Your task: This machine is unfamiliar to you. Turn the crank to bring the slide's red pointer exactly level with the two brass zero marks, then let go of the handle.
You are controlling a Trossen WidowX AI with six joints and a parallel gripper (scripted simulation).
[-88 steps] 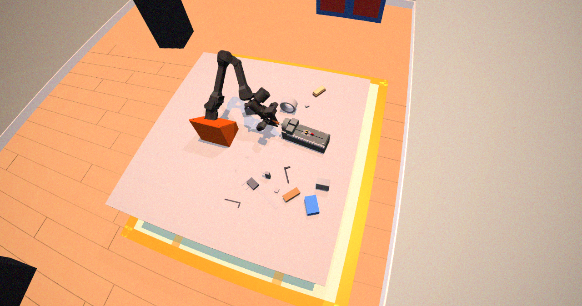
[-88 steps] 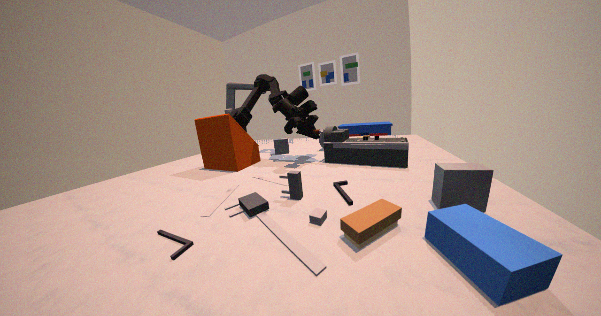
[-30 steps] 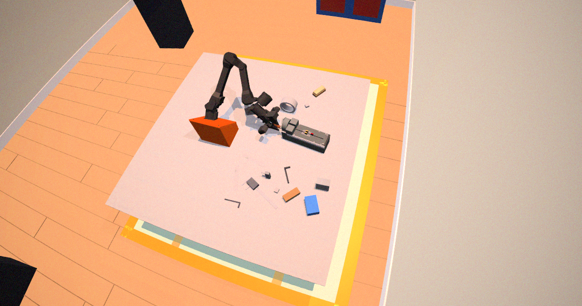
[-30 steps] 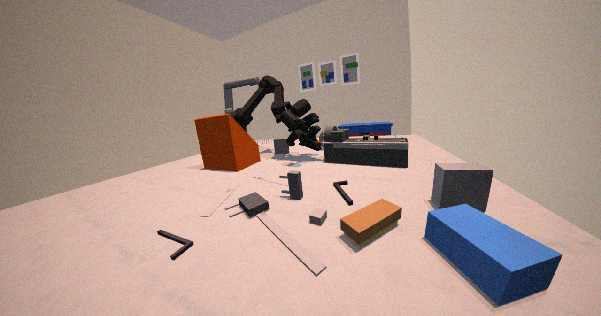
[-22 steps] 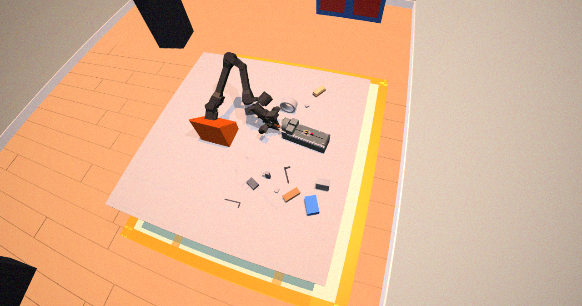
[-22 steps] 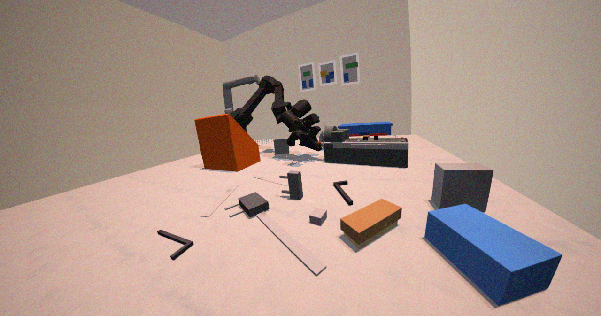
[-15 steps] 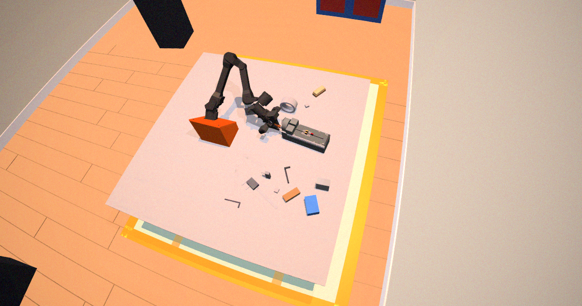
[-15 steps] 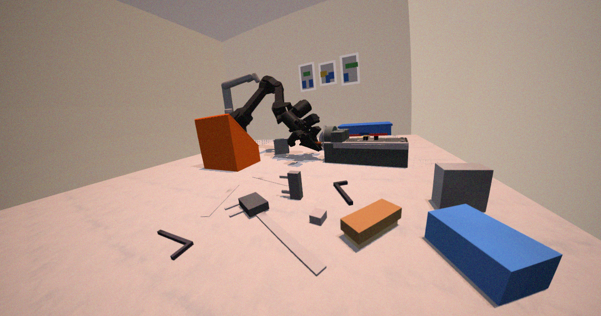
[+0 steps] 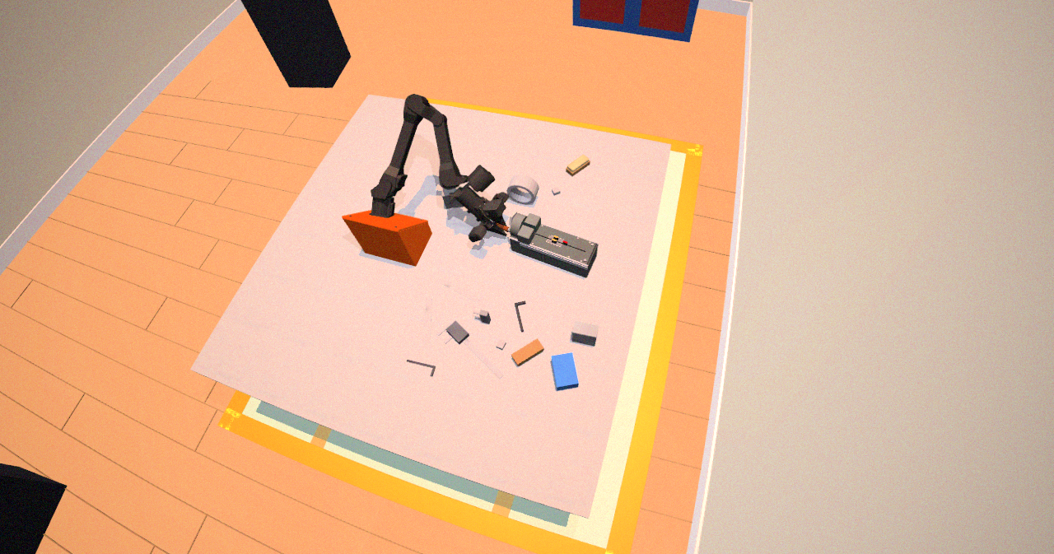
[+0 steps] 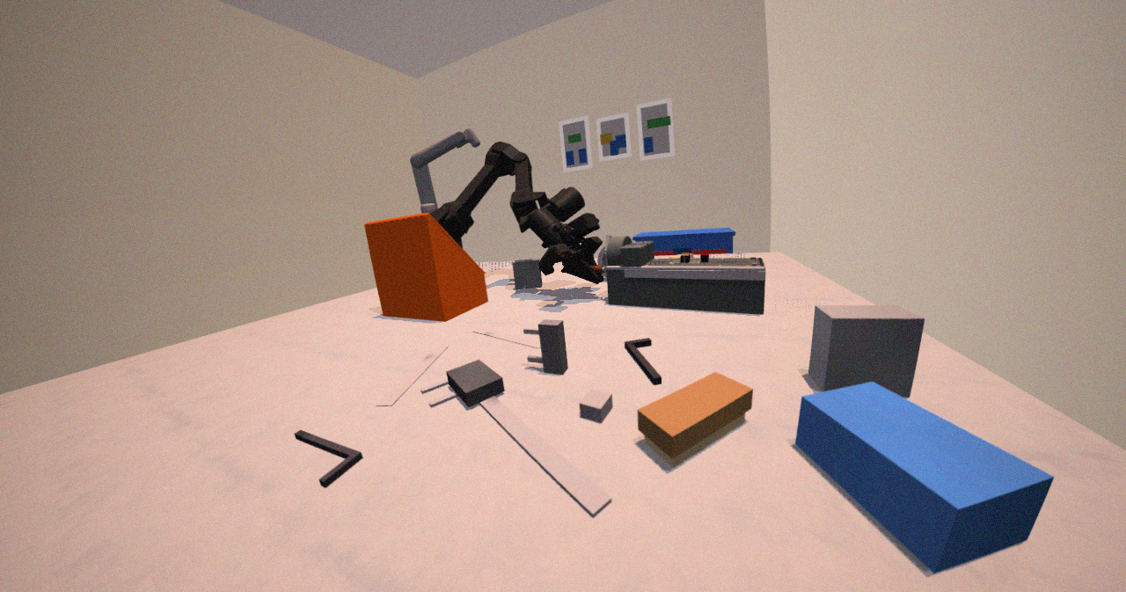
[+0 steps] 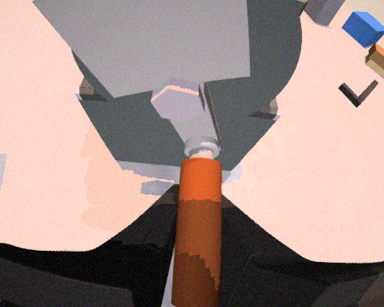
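The crank handle is 20 mm behind my gripper tip, 10 mm to the left of it and 30 mm above it. The rest, counted from my gripper tip: red pointer: 190 mm ahead, 40 mm to the right, 50 mm above; blue block: 240 mm ahead, 420 mm to the right, 20 mm below.
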